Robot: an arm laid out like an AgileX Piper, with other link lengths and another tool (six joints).
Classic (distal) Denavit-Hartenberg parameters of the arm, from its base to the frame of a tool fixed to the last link. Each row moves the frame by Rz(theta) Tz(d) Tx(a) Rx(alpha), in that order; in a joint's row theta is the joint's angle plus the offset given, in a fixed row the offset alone. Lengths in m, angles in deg.
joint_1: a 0  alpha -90  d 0.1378  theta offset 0
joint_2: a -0.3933  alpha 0  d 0  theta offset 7.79
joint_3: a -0.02  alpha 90  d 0  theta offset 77.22
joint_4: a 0  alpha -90  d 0.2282  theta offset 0
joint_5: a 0  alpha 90  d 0  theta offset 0
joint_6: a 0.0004  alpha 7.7  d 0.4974  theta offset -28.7
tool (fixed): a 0  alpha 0  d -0.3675  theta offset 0
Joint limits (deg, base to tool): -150..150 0..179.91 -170..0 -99.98..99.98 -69.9..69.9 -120..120
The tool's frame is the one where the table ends.
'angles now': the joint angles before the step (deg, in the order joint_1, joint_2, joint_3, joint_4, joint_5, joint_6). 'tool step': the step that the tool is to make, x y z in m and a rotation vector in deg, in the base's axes. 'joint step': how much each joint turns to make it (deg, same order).
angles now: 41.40, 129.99, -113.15, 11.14, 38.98, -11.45
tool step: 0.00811, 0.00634, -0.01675, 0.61, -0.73, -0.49
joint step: 0.00, 1.97, -0.06, 0.20, -2.90, -0.14
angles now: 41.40, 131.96, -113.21, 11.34, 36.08, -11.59
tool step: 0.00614, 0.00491, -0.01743, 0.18, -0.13, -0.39
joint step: 0.00, 1.92, 0.00, 0.25, -2.16, -0.12
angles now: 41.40, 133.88, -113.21, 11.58, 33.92, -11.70
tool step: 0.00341, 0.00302, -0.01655, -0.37, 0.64, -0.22
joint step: 0.00, 1.70, -0.02, 0.25, -0.97, -0.06
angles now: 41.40, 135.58, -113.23, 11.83, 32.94, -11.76
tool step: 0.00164, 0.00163, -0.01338, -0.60, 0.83, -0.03
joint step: 0.00, 1.35, -0.10, 0.18, -0.23, -0.10
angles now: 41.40, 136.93, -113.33, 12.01, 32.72, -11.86
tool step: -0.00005, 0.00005, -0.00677, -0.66, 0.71, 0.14
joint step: 0.00, 0.66, -0.14, -0.02, 0.46, -0.06
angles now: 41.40, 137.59, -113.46, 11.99, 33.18, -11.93
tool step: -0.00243, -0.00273, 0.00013, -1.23, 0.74, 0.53
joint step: -0.01, -0.15, -0.13, -0.55, 1.69, -0.05
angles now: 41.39, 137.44, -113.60, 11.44, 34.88, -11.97
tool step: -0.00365, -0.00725, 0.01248, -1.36, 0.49, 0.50
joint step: -0.22, -1.47, -0.12, -1.00, 2.89, 0.14
